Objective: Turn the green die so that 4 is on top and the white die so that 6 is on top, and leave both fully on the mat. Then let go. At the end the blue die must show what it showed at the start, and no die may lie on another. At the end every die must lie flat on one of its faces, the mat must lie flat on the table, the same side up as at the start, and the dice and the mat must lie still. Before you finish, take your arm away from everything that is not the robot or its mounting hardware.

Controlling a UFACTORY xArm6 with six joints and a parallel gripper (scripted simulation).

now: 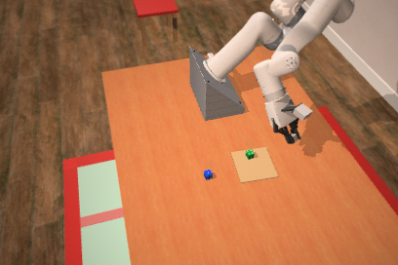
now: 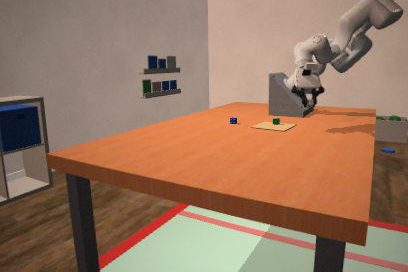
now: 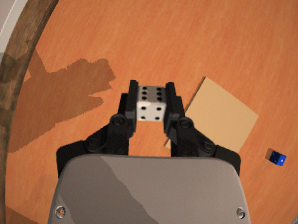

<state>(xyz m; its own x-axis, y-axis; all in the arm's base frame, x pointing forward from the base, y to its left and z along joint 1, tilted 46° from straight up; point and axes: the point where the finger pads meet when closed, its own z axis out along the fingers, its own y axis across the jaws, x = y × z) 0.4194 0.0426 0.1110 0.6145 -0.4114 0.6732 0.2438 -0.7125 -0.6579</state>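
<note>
My gripper is now 1 cm above the white die. Also, from my hand: tan mat 14 cm to the right, 11 cm below, 1 cm behind; green die 13 cm to the right, 9 cm below, 5 cm behind; blue die 31 cm to the right, 10 cm below, 3 cm behind.
</note>
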